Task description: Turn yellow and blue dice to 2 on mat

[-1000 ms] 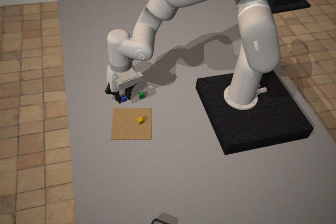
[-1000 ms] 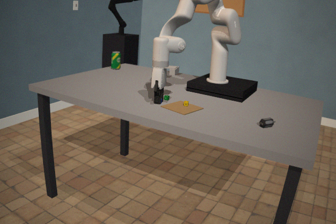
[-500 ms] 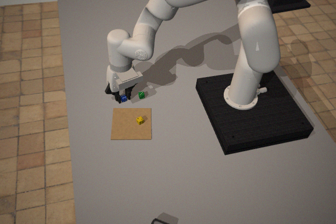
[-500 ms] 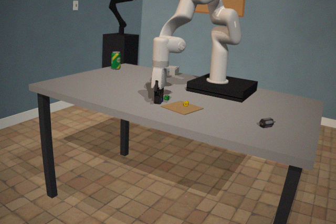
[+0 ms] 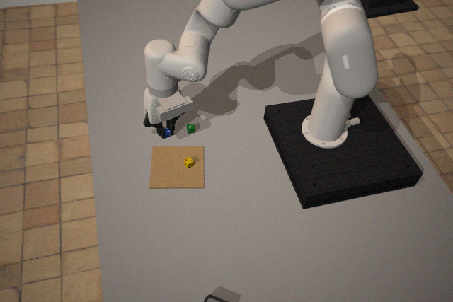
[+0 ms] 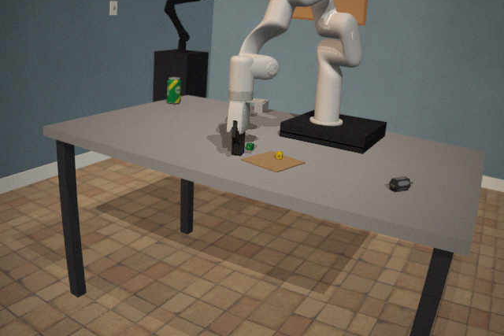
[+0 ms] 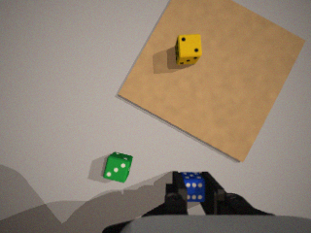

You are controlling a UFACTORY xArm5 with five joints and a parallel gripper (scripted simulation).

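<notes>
My gripper is now 70 mm past the green die, 10 mm to the right of it and 10 mm above it. From my hand the other things lie so: blue die (10 mm below); then mat (120 mm to the left, 20 mm below); then yellow die (130 mm to the left, 30 mm behind, 10 mm below).
</notes>
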